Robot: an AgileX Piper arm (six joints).
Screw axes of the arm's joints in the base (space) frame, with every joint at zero. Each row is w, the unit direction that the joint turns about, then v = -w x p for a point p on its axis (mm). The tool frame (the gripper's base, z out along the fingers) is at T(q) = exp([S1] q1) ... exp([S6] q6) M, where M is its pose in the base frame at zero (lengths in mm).
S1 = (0, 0, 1, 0, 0, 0)
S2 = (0, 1, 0, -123, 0, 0)
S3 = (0, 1, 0, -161.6, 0, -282.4)
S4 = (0.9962, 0, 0.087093, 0, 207.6, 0)
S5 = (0, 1, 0, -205.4, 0, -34.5)
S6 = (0.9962, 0, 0.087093, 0, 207.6, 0)
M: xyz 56.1 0 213.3 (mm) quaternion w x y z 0.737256 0 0.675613 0
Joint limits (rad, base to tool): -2.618..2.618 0..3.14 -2.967..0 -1.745..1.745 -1.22..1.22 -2.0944..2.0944
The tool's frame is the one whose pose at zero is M.
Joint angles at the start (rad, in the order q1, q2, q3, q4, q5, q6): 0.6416 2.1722 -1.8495 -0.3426 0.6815 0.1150
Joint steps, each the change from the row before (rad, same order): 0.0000 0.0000 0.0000 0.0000 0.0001 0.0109; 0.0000 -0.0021 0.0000 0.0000 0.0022 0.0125; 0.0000 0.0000 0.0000 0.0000 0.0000 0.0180; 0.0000 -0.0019 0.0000 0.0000 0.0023 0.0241; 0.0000 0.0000 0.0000 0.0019 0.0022 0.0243
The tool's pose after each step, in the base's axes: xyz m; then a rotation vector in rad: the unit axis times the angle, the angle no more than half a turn. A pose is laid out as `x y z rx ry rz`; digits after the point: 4 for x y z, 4 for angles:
0.4094 0.2818 0.2280 -0.8451 2.2802 -0.0396
0.4091 0.2816 0.2289 -0.8300 2.2856 -0.0345
0.4091 0.2816 0.2289 -0.8094 2.2928 -0.0264
0.4089 0.2813 0.2297 -0.7810 2.3027 -0.0162
0.4087 0.2812 0.2296 -0.7520 2.3150 -0.0046

